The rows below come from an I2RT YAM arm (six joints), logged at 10 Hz.
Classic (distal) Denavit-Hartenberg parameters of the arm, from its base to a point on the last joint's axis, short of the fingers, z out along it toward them. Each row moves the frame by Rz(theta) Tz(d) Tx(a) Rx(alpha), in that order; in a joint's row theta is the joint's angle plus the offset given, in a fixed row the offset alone. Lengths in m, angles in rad.
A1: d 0.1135; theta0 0; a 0.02; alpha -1.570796
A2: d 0; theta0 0; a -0.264; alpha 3.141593
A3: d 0; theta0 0.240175; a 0.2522; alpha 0
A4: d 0; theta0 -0.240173; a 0.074; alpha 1.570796
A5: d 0; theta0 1.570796; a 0; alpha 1.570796
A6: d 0.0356; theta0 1.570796; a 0; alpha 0
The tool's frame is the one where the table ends.
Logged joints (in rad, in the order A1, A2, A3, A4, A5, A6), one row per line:
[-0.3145 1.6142 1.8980 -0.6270 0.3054 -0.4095]
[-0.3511 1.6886 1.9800 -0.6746 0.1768 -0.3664]
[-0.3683 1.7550 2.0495 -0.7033 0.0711 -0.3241]
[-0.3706 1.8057 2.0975 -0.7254 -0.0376 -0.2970]
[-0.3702 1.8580 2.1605 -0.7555 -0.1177 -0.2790]
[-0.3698 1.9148 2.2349 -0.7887 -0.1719 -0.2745]
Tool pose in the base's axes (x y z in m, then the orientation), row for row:
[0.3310 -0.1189 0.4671 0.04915 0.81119 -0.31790 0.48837]
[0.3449 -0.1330 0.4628 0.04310 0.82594 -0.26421 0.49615]
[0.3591 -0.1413 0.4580 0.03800 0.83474 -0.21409 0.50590]
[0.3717 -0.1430 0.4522 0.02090 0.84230 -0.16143 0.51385]
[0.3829 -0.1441 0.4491 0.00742 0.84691 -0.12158 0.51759]
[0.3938 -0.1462 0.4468 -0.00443 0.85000 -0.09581 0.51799]
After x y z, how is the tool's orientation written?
As a quaternion, x y z w.
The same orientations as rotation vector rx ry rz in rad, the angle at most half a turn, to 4 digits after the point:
[0.1195 1.9718 -0.7727]
[0.1044 2.0008 -0.6400]
[0.0917 2.0136 -0.5164]
[0.0502 2.0248 -0.3881]
[0.0178 2.0326 -0.2918]
[-0.0106 2.0397 -0.2299]

